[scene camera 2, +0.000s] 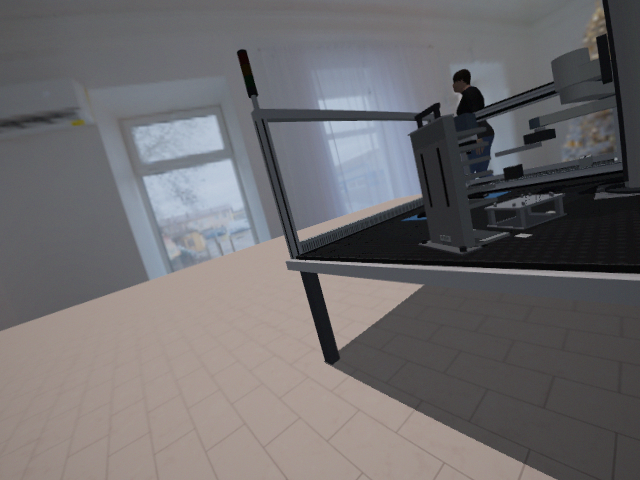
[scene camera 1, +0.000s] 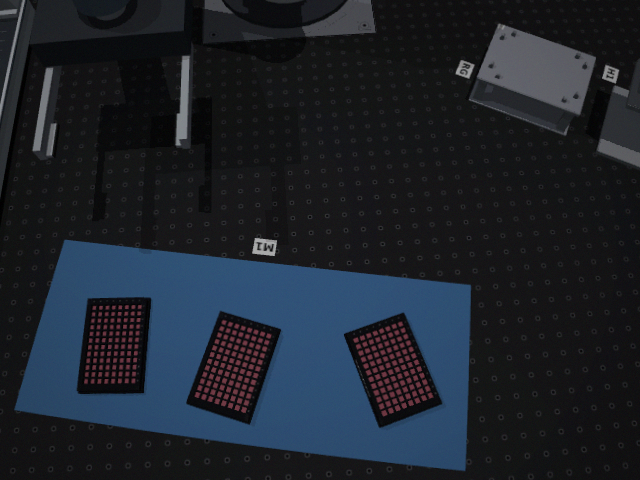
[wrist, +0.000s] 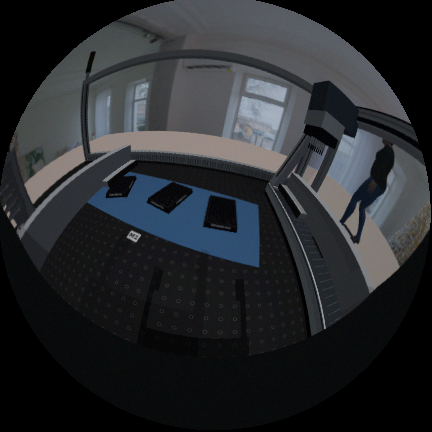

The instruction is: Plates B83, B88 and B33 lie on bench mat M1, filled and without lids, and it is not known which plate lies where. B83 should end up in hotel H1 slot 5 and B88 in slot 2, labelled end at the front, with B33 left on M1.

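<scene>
Three dark plates with pink-red wells lie apart on the blue bench mat M1: one nearly square to the view, a turned middle one, and one turned the other way. Small pale labels show on their near ends in the wrist view, too small to read. My gripper is open and empty, above the bench off the mat's edge, fingers towards the mat. Hotel H1 stands upright; its slot contents cannot be told.
The grey stand RG is beside H1. The arm's round base is on a plate at the top of scene camera 1. A dark block-shaped device stands beyond my right finger. A frame rail borders the bench.
</scene>
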